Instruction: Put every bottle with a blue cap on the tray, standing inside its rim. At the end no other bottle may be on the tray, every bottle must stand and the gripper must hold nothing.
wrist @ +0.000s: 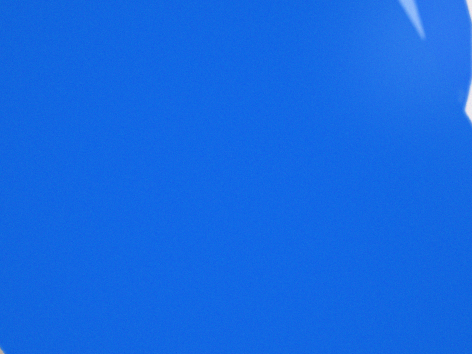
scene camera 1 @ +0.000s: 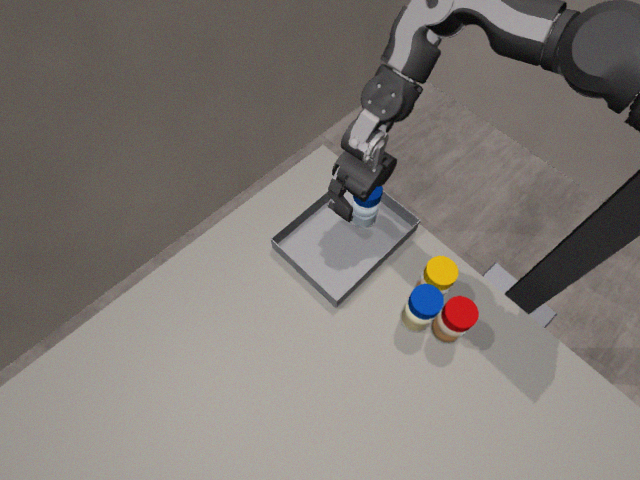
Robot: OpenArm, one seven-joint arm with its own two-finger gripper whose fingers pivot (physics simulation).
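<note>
A bottle with a blue cap (scene camera 1: 365,212) (wrist: 225,175) stands upright inside the grey tray (scene camera 1: 303,270), near its back corner. Its blue cap fills nearly all of the wrist view. My gripper (scene camera 1: 363,205) is open around this bottle from above; one finger shows at its left side, and the other is hidden. A second blue-capped bottle (scene camera 1: 424,303) with pale yellow contents stands on the table to the right of the tray. The fingers do not show in the wrist view.
A yellow-capped bottle (scene camera 1: 440,272) stands close behind the second blue-capped bottle, and a red-capped bottle (scene camera 1: 458,316) stands close to its right. The table (scene camera 1: 217,361) has its back right edge near these bottles. A dark post (scene camera 1: 578,248) rises beyond that edge.
</note>
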